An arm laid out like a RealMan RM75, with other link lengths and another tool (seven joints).
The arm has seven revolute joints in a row. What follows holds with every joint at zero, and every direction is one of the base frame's.
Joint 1 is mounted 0.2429 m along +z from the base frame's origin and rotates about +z.
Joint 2 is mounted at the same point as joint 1 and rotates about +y.
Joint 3 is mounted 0.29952 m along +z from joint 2 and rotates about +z.
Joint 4 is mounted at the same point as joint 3 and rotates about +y.
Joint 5 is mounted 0.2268 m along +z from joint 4 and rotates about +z.
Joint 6 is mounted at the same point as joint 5 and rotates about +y.
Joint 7 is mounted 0.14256 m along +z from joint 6 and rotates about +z.
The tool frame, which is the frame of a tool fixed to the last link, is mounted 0.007 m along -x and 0.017 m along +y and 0.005 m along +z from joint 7; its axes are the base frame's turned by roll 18.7, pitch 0 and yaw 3.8 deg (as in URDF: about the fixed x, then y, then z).
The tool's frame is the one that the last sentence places.
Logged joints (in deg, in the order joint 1, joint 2, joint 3, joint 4, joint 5, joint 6, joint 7), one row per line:
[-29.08, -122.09, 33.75, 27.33, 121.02, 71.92, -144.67]
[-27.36, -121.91, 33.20, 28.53, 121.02, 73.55, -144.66]
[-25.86, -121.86, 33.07, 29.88, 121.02, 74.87, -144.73]
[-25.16, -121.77, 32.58, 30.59, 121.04, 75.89, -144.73]
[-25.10, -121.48, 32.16, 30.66, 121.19, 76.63, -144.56]
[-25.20, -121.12, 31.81, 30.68, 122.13, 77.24, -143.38]
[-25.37, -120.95, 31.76, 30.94, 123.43, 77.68, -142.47]
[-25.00, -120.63, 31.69, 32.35, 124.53, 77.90, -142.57]
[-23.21, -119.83, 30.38, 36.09, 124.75, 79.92, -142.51]
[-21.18, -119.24, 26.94, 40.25, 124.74, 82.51, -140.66]
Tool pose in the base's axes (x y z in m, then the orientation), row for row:
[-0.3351, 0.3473, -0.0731, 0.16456, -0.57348, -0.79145, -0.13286]
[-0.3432, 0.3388, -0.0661, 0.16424, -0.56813, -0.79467, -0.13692]
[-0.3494, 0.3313, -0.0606, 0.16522, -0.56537, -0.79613, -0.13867]
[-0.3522, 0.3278, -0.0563, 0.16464, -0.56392, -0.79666, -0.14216]
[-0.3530, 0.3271, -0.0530, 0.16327, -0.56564, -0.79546, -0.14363]
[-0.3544, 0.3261, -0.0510, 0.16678, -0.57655, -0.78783, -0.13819]
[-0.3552, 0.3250, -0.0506, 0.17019, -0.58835, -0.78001, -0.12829]
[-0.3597, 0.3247, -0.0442, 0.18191, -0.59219, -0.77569, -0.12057]
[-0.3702, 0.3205, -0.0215, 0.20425, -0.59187, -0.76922, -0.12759]
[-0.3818, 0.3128, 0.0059, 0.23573, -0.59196, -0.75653, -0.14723]
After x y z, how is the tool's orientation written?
As a quaternion, w x y z.
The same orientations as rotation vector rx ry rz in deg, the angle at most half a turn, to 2 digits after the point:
[-93.64, -129.23, -21.69]
[-92.78, -129.78, -22.36]
[-92.28, -129.95, -22.63]
[-92.07, -130.08, -23.21]
[-92.43, -129.98, -23.47]
[-94.03, -128.48, -22.54]
[-95.77, -126.97, -20.88]
[-95.78, -125.46, -19.50]
[-94.58, -122.92, -20.39]
[-93.03, -118.90, -23.14]

